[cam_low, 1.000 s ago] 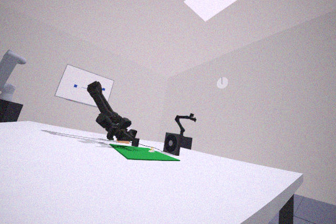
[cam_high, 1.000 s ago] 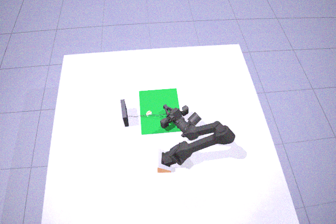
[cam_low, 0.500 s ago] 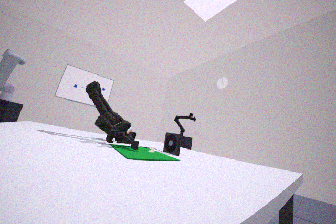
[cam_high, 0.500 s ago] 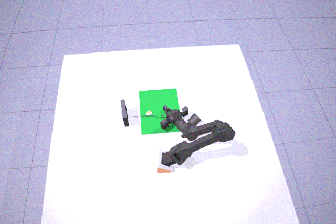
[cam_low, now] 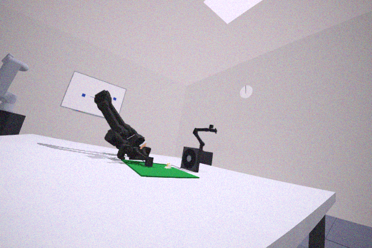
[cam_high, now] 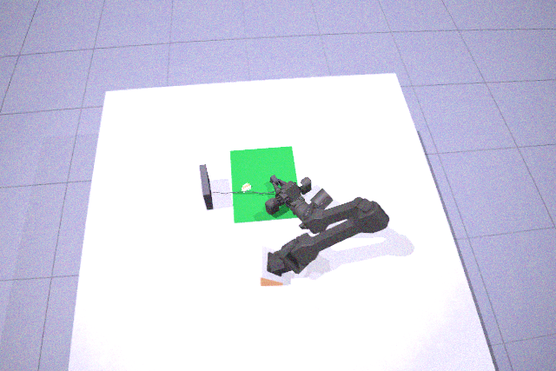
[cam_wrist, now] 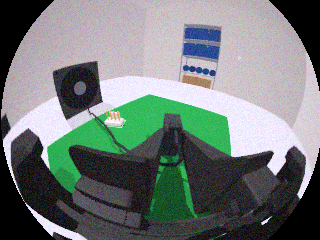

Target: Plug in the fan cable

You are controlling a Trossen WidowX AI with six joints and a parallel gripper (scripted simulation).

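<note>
Now: the dark plug 10 mm below my gripper tip. The rest, counted from my gripper tip: black fan (230 mm to the left, 50 mm behind, 30 mm above); then four-pin header (110 mm to the left, 30 mm below, 20 mm behind); then green board (50 mm below, 40 mm to the left, 10 mm ahead).
</note>
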